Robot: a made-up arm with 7 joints. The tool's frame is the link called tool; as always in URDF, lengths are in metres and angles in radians.
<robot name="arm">
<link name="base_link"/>
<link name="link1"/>
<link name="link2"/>
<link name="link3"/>
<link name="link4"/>
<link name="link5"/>
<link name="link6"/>
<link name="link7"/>
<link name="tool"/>
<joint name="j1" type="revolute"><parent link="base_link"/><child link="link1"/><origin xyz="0.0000 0.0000 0.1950" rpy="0.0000 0.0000 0.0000"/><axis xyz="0 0 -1"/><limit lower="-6.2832" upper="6.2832"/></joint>
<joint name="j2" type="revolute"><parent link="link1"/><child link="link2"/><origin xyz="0.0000 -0.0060 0.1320" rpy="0.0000 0.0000 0.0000"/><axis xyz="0 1 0"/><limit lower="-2.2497" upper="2.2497"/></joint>
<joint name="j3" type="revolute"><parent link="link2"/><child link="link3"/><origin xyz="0.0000 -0.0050 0.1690" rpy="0.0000 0.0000 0.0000"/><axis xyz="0 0 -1"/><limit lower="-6.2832" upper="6.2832"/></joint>
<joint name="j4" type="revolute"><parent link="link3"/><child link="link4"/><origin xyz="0.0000 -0.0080 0.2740" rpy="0.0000 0.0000 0.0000"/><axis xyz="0 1 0"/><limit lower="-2.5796" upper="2.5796"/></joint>
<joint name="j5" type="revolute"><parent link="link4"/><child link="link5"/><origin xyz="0.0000 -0.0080 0.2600" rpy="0.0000 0.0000 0.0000"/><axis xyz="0 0 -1"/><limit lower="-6.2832" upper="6.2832"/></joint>
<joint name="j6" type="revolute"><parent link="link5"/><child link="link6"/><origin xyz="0.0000 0.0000 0.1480" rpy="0.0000 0.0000 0.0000"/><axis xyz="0 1 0"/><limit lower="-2.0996" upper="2.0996"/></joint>
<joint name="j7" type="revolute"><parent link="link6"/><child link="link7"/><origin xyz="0.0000 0.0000 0.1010" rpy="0.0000 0.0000 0.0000"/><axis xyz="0 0 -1"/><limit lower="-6.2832" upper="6.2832"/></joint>
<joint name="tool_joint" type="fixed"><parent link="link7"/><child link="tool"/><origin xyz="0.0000 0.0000 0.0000" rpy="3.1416 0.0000 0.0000"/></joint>
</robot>
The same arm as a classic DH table. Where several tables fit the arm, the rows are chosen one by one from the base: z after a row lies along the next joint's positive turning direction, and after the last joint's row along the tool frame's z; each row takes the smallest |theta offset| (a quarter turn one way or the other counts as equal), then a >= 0, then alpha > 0; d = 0 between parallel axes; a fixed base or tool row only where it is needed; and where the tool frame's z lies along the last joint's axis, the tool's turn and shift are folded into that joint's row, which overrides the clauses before.
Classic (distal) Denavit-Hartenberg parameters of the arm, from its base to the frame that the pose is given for. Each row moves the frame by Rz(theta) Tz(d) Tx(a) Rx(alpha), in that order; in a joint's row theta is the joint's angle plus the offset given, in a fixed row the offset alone. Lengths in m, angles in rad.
base (fixed): d 0, theta offset 0, a 0, alpha 3.1416
j1: d -0.327, theta offset 0, a 0, alpha 1.5708
j2: d -0.011, theta offset 0, a 0, alpha -1.5708
j3: d -0.443, theta offset 0, a 0, alpha 1.5708
j4: d -0.016, theta offset 0, a 0, alpha -1.5708
j5: d -0.408, theta offset 0, a 0, alpha 1.5708
j6: d 0, theta offset 0, a 0, alpha -1.5708
j7: d -0.101, theta offset 0, a 0, alpha 0
Joint limits (rad, base to tool): -6.2832..6.2832 -2.2497..2.2497 -6.2832..6.2832 -2.5796..2.5796 -6.2832..6.2832 -2.0996..2.0996 -6.2832..6.2832

